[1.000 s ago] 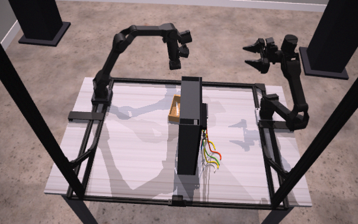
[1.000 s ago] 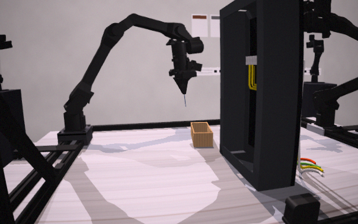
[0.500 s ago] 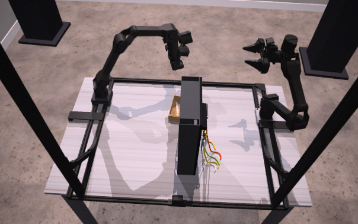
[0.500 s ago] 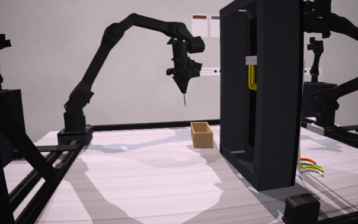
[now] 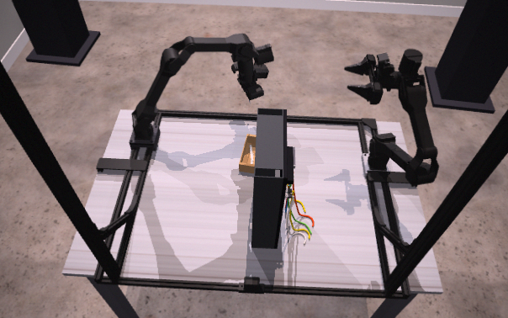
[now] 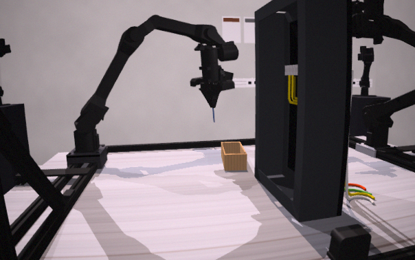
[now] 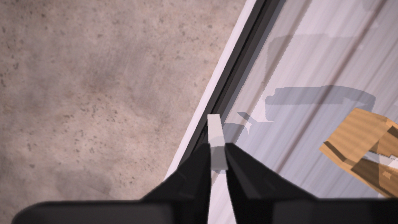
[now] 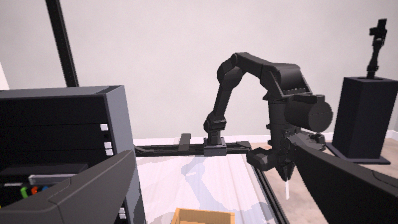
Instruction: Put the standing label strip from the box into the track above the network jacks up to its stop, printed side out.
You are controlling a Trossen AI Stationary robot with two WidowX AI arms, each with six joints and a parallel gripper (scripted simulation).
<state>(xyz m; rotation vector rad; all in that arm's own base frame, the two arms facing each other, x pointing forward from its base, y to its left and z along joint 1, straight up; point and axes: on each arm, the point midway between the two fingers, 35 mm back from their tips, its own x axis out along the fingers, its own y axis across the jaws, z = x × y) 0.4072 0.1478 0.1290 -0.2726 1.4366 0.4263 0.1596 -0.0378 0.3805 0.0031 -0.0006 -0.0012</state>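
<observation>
Right now the pale blue label strip is 10 mm ahead of my left hand and 50 mm below it. From my left hand the other things lie so: black frame rail 460 mm behind, 120 mm to the right, 220 mm above; box 200 mm behind, 40 mm to the right, 160 mm below.
</observation>
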